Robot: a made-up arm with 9 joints. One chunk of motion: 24 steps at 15 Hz.
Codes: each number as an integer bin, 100 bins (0 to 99) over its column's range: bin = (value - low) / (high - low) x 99, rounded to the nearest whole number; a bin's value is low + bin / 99 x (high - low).
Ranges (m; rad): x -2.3..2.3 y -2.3..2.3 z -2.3..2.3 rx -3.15..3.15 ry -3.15..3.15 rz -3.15..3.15
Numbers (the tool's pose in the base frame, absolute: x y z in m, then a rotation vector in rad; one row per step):
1: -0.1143 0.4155 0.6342 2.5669 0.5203 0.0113
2: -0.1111 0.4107 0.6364 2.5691 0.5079 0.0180
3: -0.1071 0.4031 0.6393 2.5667 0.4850 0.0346
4: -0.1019 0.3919 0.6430 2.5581 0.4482 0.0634
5: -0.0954 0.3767 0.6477 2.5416 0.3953 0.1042
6: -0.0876 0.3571 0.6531 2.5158 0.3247 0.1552
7: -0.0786 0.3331 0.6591 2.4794 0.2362 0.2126
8: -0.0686 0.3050 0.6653 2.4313 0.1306 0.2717
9: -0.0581 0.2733 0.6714 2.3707 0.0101 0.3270
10: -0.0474 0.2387 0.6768 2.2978 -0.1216 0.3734
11: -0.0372 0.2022 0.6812 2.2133 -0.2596 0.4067
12: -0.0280 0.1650 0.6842 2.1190 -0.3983 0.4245
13: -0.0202 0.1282 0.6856 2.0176 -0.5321 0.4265
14: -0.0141 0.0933 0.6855 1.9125 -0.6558 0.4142
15: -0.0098 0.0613 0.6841 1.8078 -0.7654 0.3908
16: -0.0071 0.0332 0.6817 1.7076 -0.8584 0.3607
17: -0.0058 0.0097 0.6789 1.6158 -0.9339 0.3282
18: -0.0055 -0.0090 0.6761 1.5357 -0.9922 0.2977
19: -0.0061 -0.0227 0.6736 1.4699 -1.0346 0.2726
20: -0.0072 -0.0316 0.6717 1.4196 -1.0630 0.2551
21: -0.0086 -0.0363 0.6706 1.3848 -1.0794 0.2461
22: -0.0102 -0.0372 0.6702 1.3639 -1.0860 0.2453
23: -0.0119 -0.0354 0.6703 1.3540 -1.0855 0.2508
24: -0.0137 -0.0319 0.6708 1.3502 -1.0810 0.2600
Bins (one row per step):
1: 47 58 63 90 58 50
2: 47 58 63 90 57 50
3: 47 58 63 90 57 50
4: 47 58 63 90 57 50
5: 47 58 63 89 56 51
6: 48 57 64 89 55 52
7: 48 57 64 88 53 53
8: 48 56 64 88 52 54
9: 48 55 64 87 50 55
10: 48 55 64 86 48 55
11: 49 54 64 84 45 56
12: 49 53 64 83 43 56
13: 49 52 64 81 41 56
14: 49 52 64 80 39 56
15: 49 51 64 78 37 56
16: 49 50 64 76 36 55
17: 49 50 64 75 35 55
18: 49 49 64 74 34 54
19: 49 49 64 73 33 54
20: 49 49 64 72 33 54
21: 49 49 64 71 33 53
22: 49 49 64 71 32 53
23: 49 49 64 71 32 53
24: 49 49 64 71 33 54

